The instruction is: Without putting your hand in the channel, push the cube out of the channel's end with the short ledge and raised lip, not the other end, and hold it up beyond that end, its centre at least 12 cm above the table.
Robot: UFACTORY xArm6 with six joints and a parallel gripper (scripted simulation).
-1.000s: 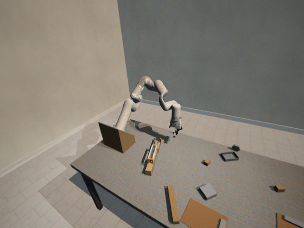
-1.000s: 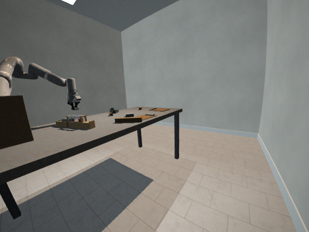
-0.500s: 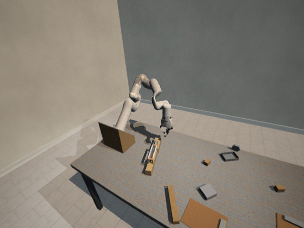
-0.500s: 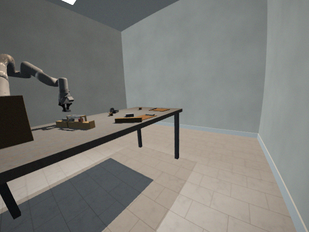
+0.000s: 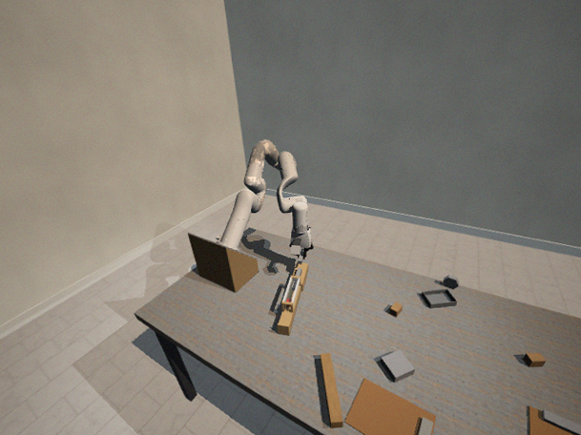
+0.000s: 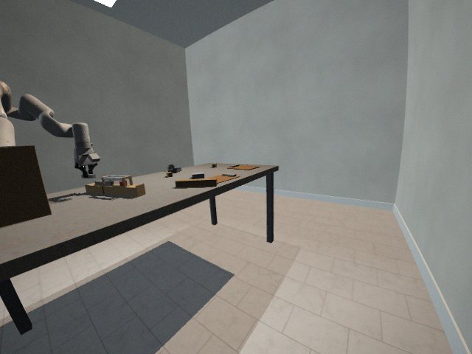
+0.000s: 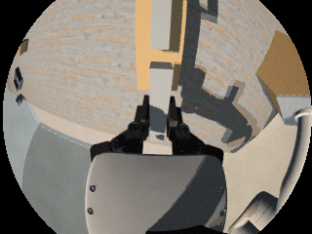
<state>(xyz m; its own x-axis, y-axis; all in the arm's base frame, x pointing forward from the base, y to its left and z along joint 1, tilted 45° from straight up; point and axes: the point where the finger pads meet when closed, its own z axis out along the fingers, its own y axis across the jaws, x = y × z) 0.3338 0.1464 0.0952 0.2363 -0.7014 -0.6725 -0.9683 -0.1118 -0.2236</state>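
The channel lies 240 mm to the right of my hand, 60 mm ahead of it and 50 mm below it. From my hand the other things lie so: red cube: 280 mm to the right, 70 mm ahead, 50 mm below; pale grey stick: 10 mm below; wooden bar: 530 mm to the right, 350 mm ahead, 90 mm below.
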